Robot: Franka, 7 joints.
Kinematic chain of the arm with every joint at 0, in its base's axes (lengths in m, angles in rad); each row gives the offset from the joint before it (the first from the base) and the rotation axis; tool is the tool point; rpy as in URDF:
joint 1: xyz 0 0 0.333 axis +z
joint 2: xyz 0 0 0 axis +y
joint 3: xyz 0 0 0.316 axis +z
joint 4: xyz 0.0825 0 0 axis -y
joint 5: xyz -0.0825 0 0.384 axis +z
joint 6: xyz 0 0 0 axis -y
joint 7: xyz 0.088 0 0 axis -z
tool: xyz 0 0 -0.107 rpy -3.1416 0 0
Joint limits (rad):
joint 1: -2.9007..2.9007
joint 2: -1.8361..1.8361
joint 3: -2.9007..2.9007
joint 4: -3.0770..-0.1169
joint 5: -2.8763..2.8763
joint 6: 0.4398..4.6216
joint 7: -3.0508..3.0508
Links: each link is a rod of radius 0.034 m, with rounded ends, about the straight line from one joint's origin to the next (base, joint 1, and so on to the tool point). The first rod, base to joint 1, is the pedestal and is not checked.
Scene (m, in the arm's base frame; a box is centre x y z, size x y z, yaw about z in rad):
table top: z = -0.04
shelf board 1: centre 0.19 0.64 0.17 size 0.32 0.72 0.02 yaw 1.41
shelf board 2: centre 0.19 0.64 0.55 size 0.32 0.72 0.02 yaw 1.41
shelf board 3: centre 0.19 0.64 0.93 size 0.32 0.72 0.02 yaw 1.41
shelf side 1: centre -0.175 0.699 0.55 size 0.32 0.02 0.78 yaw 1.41
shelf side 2: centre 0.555 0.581 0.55 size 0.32 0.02 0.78 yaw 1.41
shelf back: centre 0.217 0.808 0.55 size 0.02 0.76 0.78 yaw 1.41
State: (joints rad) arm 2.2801 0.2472 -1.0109 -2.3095 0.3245 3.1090 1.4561
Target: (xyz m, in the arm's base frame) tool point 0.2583 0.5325 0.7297
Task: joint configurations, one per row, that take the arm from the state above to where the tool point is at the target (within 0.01 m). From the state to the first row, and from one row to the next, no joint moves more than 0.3 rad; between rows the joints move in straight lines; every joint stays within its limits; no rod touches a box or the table.
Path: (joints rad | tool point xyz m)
1: 2.1926 -0.0159 -0.9359 -2.5201 0.3304 3.2170 1.4561 | 0.1859 0.4705 0.3606
2: 2.1052 -0.2790 -0.8608 -2.7306 0.3362 3.3250 1.4561 | 0.1727 0.4065 0.3614
3: 2.0177 -0.5421 -0.7858 -2.9412 0.3421 3.4330 1.4561 | 0.1488 0.3441 0.3668
4: 2.0059 -0.6685 -0.7003 -2.6465 0.3064 3.4389 1.4561 | 0.1882 0.3780 0.5440
5: 1.9941 -0.7949 -0.6148 -2.3518 0.2707 3.4449 1.4561 | 0.2252 0.3283 0.7297
6: 2.0723 -0.5300 -0.7639 -2.1532 0.2804 3.3650 1.4561 | 0.2574 0.4068 0.7186
7: 2.1505 -0.2651 -0.9130 -1.9546 0.2901 3.2851 1.4561 | 0.2718 0.4738 0.7160
8: 2.2287 -0.0003 -1.0622 -1.7559 0.2998 3.2052 1.4561 | 0.2583 0.5325 0.7297

